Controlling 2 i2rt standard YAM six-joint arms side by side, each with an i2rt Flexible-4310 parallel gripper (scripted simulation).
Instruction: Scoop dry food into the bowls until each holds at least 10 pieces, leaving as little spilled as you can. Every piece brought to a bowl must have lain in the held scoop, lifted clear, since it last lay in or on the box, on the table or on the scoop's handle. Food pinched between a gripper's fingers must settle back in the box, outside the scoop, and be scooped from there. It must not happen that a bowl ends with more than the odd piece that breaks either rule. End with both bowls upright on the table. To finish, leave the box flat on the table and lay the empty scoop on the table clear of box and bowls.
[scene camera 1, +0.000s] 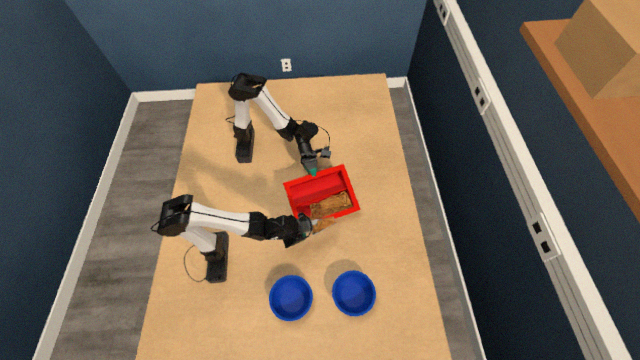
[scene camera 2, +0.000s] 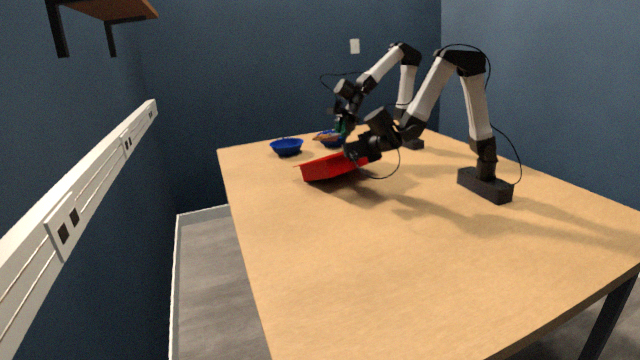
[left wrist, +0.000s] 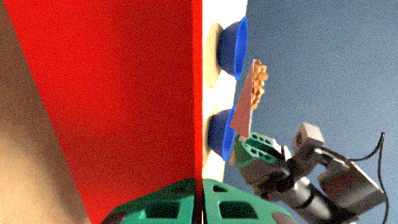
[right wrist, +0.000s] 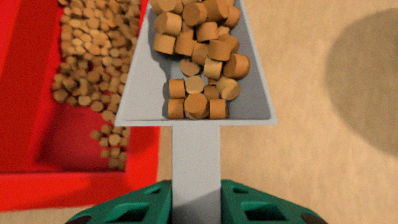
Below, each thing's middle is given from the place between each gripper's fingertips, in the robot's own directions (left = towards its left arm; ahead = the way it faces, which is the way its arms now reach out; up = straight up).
Now: right hand 40 mm short of the grey scoop (right wrist: 195, 143) and 20 mm to the right of it. From my right hand the other things lie so: red box (scene camera 1: 301, 192) (60 mm ahead, 180 mm to the left, 40 mm below).
The red box lies 4 cm ahead of my left hand, 8 cm to the right of it and 5 cm below it. Also, from my left hand: grey scoop: 2 cm ahead, 24 cm to the right, 2 cm below.
